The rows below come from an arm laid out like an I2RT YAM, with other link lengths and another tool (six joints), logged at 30 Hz.
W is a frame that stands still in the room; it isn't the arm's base.
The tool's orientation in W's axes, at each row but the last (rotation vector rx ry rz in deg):
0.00 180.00 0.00
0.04 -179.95 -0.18
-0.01 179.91 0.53
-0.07 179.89 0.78
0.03 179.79 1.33
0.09 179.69 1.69
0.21 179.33 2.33
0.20 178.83 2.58
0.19 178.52 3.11
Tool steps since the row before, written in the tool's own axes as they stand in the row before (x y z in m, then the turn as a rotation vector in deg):
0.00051 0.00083 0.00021 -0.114 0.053 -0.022
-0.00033 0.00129 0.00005 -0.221 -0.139 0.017
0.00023 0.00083 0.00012 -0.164 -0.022 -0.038
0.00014 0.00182 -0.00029 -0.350 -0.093 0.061
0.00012 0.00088 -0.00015 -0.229 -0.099 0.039
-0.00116 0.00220 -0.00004 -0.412 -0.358 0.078
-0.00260 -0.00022 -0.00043 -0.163 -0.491 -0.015
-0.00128 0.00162 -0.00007 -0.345 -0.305 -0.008
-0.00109 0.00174 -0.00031 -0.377 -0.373 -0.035
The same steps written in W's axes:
-0.00051 0.00083 -0.00021 0.114 0.053 0.022
0.00033 0.00129 -0.00005 0.221 -0.139 -0.017
-0.00023 0.00083 -0.00012 0.164 -0.022 0.038
-0.00014 0.00182 0.00031 0.350 -0.092 -0.061
-0.00012 0.00088 0.00016 0.229 -0.098 -0.040
0.00116 0.00220 0.00009 0.412 -0.357 -0.083
0.00259 -0.00024 0.00045 0.162 -0.492 0.004
0.00128 0.00161 0.00014 0.344 -0.306 0.006
0.00108 0.00173 0.00040 0.375 -0.375 0.032

